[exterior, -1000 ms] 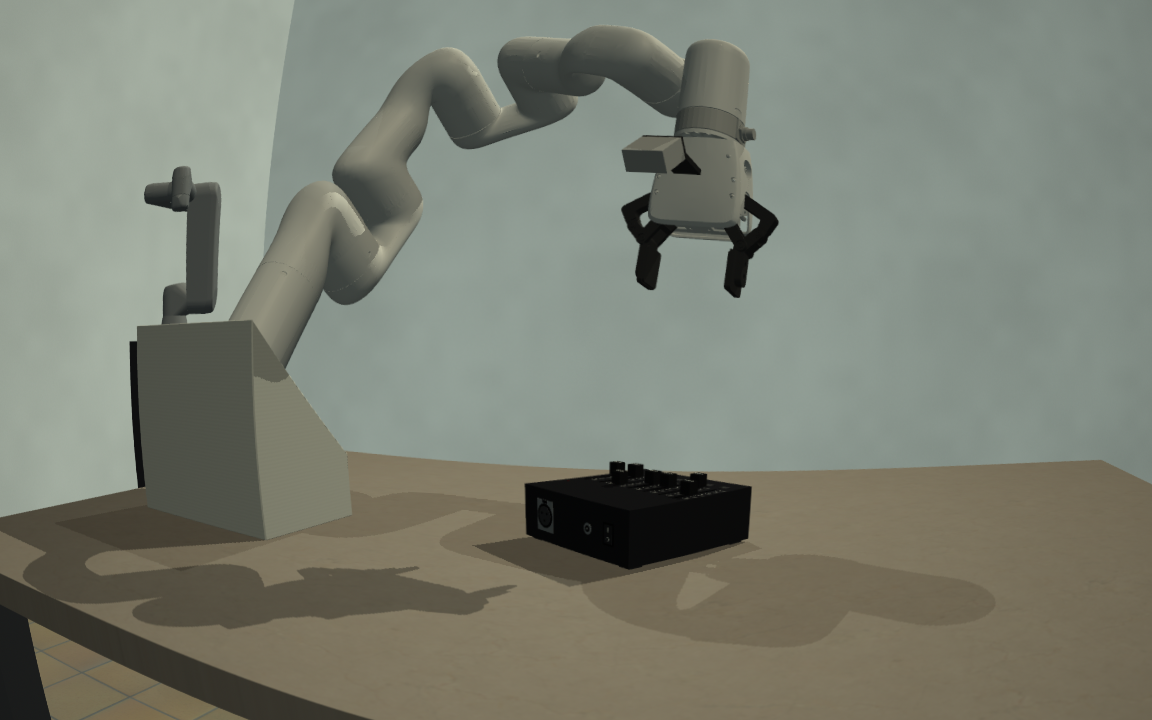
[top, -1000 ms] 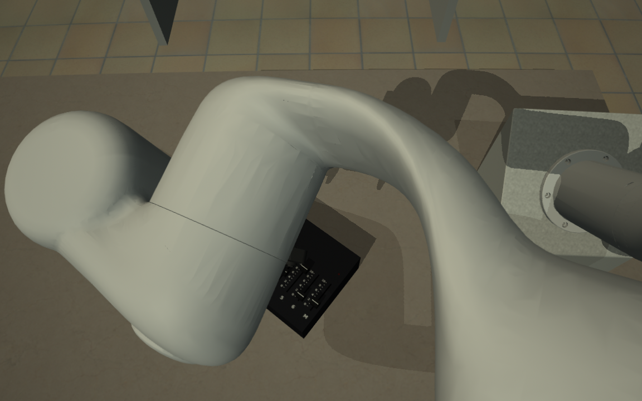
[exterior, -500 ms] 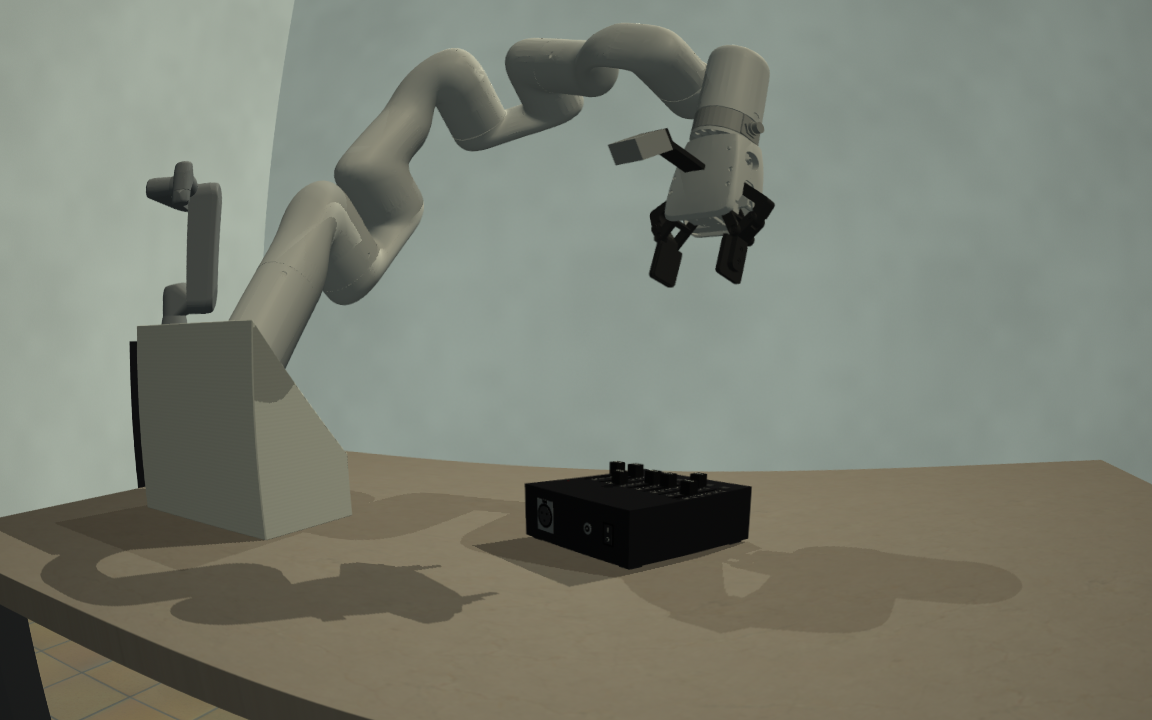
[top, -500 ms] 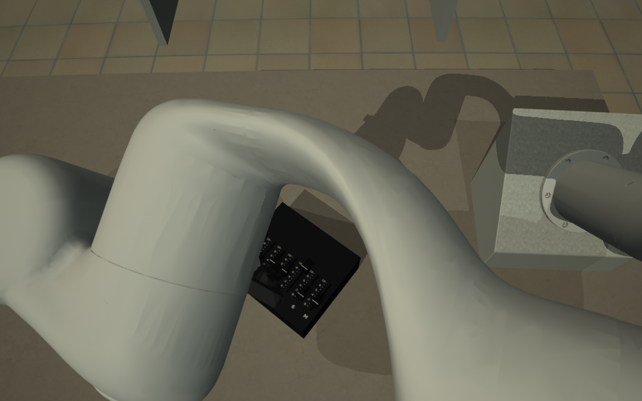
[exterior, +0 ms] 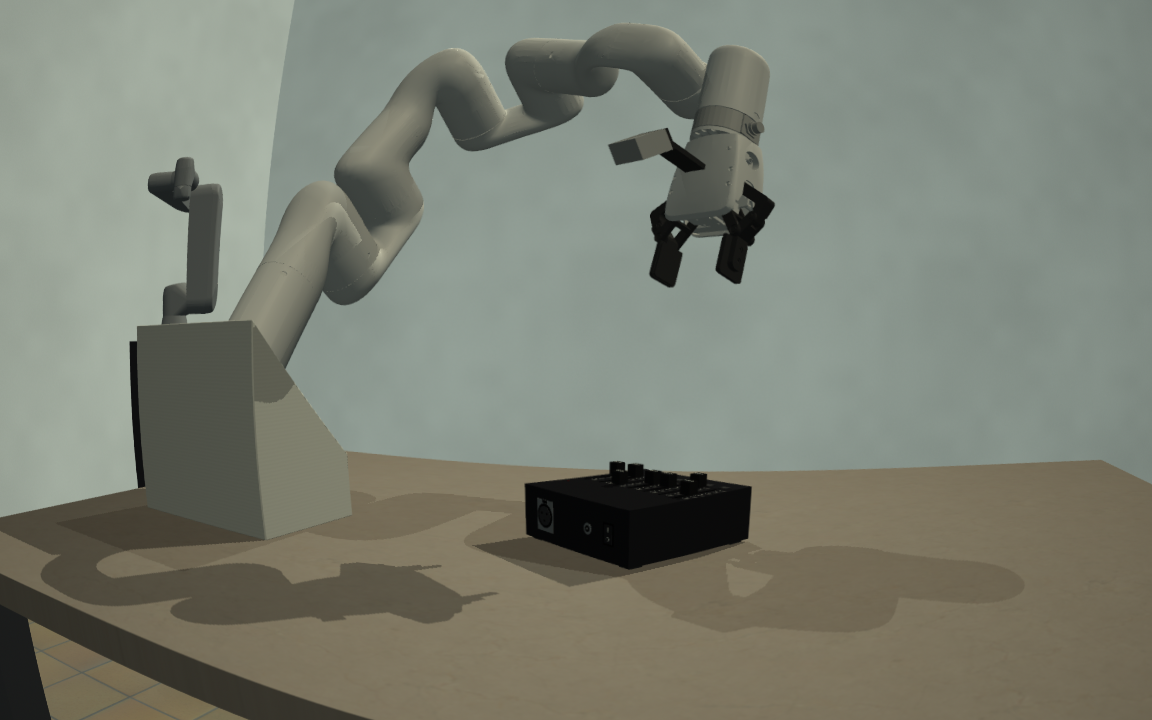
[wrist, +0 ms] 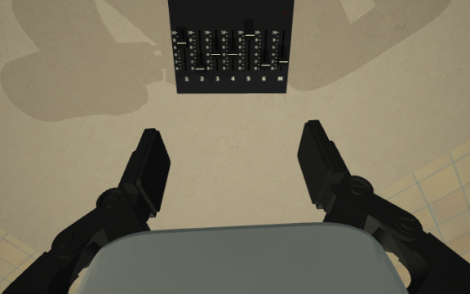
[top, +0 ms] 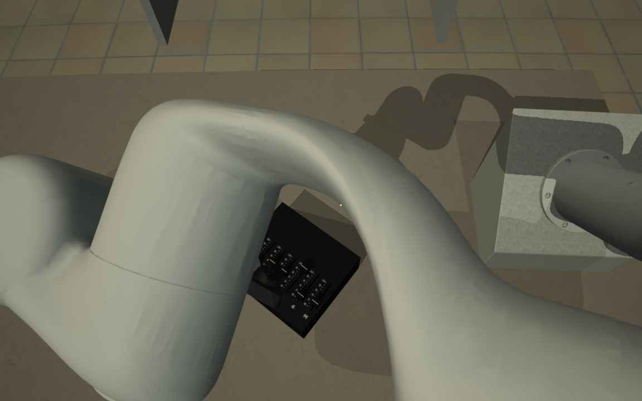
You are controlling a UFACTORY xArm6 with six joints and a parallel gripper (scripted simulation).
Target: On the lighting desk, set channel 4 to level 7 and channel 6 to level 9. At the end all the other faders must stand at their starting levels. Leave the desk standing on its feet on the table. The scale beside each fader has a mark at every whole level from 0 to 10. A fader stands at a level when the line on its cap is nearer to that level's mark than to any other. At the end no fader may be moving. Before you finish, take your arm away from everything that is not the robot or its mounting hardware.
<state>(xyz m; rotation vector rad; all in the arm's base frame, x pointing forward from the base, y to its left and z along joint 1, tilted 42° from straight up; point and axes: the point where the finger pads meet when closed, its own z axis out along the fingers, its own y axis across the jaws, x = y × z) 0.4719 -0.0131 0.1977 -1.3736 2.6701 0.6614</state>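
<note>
Right now my hand is 3 cm past the channel 4 cap, 4 cm to the left of it and 19 cm above it. Round my hand: channel 2 cap (1 cm ahead, 6 cm to the right, 19 cm below); then channel 3 cap (2 cm behind, 6 cm to the right, 19 cm below); then channel 6 cap (6 cm behind, 19 cm below).
</note>
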